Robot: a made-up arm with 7 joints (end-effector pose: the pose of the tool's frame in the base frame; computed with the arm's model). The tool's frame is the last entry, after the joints.
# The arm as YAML. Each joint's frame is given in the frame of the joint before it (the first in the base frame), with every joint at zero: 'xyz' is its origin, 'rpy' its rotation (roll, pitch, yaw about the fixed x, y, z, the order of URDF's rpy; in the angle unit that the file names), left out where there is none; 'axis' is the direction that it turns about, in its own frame. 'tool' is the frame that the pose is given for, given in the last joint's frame.
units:
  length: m
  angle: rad
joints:
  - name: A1
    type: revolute
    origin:
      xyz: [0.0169, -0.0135, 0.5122]
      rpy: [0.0, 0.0, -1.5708]
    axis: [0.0, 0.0, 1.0]
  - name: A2
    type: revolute
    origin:
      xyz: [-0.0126, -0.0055, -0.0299]
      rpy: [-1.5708, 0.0, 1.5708]
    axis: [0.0, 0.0, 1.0]
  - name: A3
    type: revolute
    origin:
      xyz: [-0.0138, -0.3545, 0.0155]
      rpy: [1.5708, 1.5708, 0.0]
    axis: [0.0, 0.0, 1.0]
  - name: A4
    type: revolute
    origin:
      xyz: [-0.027, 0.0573, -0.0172]
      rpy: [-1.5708, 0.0, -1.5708]
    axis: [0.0, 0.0, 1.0]
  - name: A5
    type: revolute
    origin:
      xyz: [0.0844, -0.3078, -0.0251]
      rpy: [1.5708, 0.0, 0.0]
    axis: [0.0, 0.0, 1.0]
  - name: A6
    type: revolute
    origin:
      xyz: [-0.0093, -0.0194, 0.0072]
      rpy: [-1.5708, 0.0, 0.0]
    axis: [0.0, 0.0, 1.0]
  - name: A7
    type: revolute
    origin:
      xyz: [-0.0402, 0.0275, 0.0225]
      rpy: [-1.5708, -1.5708, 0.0]
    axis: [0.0, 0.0, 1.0]
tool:
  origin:
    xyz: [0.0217, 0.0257, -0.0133]
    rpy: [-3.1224, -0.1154, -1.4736]
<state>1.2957 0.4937 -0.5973 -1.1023 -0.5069 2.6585 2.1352</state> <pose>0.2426 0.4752 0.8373 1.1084 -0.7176 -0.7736</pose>
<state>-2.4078 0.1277 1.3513 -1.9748 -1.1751 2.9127 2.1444</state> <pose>0.2917 -0.3445 0.7462 0.0427 -1.2334 -2.0345</pose>
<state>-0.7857 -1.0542 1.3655 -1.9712 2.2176 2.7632 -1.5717</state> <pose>0.1790 0.4204 0.6255 0.2931 -1.3010 0.7916</pose>
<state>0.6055 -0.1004 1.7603 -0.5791 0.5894 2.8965 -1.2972</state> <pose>-0.1875 0.0720 1.1518 -2.0685 1.7734 -1.3495</pose>
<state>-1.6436 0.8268 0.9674 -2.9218 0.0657 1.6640 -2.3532</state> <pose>0.2412 -0.0479 0.4150 1.9219 -0.4866 1.5570</pose>
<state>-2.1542 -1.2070 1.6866 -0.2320 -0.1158 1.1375 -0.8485</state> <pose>0.4743 0.4725 0.6931 -1.4166 0.1882 0.6154</pose>
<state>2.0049 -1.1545 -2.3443 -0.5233 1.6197 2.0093 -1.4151</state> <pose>0.4389 -0.5678 0.6542 0.9385 -1.9664 -0.1145</pose>
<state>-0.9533 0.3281 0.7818 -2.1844 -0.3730 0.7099 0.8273</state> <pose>0.4095 -0.0431 0.6168 -0.8048 1.5987 -0.7241</pose>
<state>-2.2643 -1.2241 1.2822 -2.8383 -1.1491 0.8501 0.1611</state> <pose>0.2532 -0.1394 0.5384 1.2824 -2.3463 1.3060</pose>
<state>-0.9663 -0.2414 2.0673 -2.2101 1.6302 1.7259 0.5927</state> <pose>0.1033 0.4118 0.6232 0.5387 1.3202 -0.3799</pose>
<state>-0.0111 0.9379 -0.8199 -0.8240 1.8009 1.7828 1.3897</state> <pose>0.6405 -0.1131 0.7072 1.4886 0.4571 -1.8355</pose>
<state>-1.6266 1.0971 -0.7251 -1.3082 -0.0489 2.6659 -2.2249</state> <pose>-0.2028 -0.6292 0.4769 -0.0041 0.8664 0.2643</pose>
